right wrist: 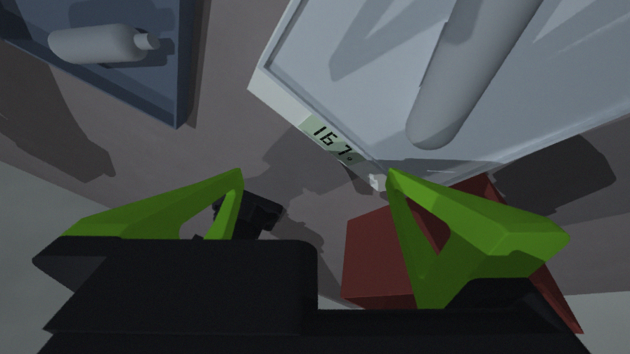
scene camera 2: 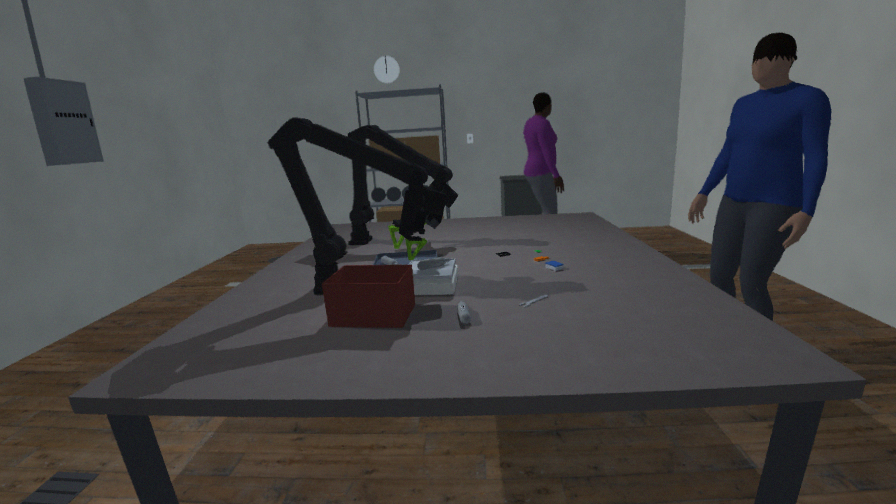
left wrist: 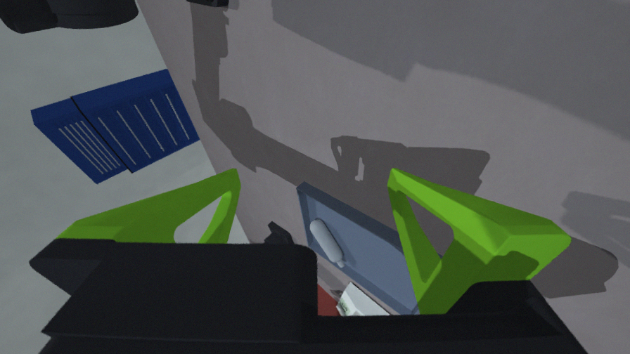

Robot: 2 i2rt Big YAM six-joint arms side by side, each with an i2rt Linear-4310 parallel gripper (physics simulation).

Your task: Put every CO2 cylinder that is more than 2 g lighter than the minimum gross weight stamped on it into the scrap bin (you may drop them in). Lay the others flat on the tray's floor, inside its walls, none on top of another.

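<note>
The grey-white scale (scene camera 2: 438,288) (left wrist: 360,302) (right wrist: 305,75) bears a large grey cylinder (scene camera 2: 433,264) (right wrist: 465,80); its display shows 1, 6, 7, decimal point unclear. A smaller cylinder (scene camera 2: 388,260) (left wrist: 327,242) (right wrist: 95,44) lies in the blue tray (scene camera 2: 429,254) (left wrist: 350,212) (right wrist: 184,65). Another cylinder (scene camera 2: 463,312) lies on the table right of the red scrap bin (scene camera 2: 369,300) (left wrist: 327,302) (right wrist: 375,250). No stamps are readable. My right gripper (scene camera 2: 404,252) (right wrist: 314,176) is open and empty above the scale's display side. My left gripper (left wrist: 314,176) is open and empty, high near the tray.
A wrench (scene camera 2: 533,300), a blue-and-white box (scene camera 2: 554,265), an orange item (scene camera 2: 541,258), a small green item (scene camera 2: 538,251) and a flat black item (scene camera 2: 503,253) lie farther right on the table. The two arms stand close together in the scene view. Two people stand beyond the table.
</note>
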